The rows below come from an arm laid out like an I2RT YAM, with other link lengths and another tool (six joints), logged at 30 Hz.
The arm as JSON. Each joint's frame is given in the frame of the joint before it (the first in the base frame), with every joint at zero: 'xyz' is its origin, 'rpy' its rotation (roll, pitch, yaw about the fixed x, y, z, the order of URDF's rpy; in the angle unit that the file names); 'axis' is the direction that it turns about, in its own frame. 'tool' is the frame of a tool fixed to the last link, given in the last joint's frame.
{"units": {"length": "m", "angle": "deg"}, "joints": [
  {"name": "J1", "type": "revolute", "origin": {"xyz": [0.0, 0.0, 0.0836], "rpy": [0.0, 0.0, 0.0]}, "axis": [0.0, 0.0, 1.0]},
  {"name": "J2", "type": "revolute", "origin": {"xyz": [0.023, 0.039, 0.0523], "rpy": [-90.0, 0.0, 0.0]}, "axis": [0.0, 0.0, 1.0]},
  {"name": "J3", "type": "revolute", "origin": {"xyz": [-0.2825, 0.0, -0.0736], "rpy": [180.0, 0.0, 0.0]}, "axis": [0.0, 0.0, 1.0]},
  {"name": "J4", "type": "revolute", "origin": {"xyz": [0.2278, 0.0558, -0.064], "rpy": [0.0, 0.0, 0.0]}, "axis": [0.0, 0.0, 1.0]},
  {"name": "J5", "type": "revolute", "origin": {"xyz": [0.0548, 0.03, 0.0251], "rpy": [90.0, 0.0, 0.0]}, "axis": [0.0, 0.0, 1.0]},
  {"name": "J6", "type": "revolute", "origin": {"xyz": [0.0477, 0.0, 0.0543], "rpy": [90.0, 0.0, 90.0]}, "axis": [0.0, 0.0, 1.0]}
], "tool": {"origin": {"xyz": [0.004, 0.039, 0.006], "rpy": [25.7, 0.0, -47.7]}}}
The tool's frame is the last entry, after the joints.
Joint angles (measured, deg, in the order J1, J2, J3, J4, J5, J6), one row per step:
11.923, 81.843, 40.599, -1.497, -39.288, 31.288
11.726, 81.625, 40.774, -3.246, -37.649, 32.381
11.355, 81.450, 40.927, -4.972, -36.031, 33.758
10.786, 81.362, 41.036, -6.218, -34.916, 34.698
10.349, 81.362, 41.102, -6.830, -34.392, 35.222
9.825, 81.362, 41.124, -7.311, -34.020, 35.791
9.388, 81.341, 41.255, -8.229, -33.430, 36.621
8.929, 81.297, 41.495, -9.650, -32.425, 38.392
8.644, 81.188, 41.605, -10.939, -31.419, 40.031
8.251, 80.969, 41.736, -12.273, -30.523, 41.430
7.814, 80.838, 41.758, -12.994, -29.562, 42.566
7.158, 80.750, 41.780, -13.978, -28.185, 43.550
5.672, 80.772, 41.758, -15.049, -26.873, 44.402
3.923, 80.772, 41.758, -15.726, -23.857, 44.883
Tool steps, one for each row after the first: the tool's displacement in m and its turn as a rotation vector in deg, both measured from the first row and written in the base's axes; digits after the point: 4 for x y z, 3 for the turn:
-0.0014, -0.0014, 0.0004, -0.911, 1.889, -1.976
-0.0026, -0.0033, 0.0007, -1.705, 4.001, -4.268
-0.0030, -0.0057, 0.0008, -2.268, 5.521, -6.159
-0.0029, -0.0073, 0.0008, -2.498, 6.343, -7.264
-0.0027, -0.0092, 0.0008, -2.578, 7.137, -8.374
-0.0029, -0.0107, 0.0012, -2.764, 8.368, -9.703
-0.0034, -0.0122, 0.0021, -2.897, 10.519, -11.900
-0.0045, -0.0132, 0.0027, -3.089, 12.484, -13.865
-0.0055, -0.0146, 0.0037, -3.283, 14.205, -15.729
-0.0057, -0.0162, 0.0040, -3.515, 15.323, -17.536
-0.0057, -0.0190, 0.0037, -4.152, 16.545, -19.771
-0.0050, -0.0245, 0.0029, -4.750, 17.957, -22.696
-0.0027, -0.0322, 0.0011, -6.515, 18.391, -26.860

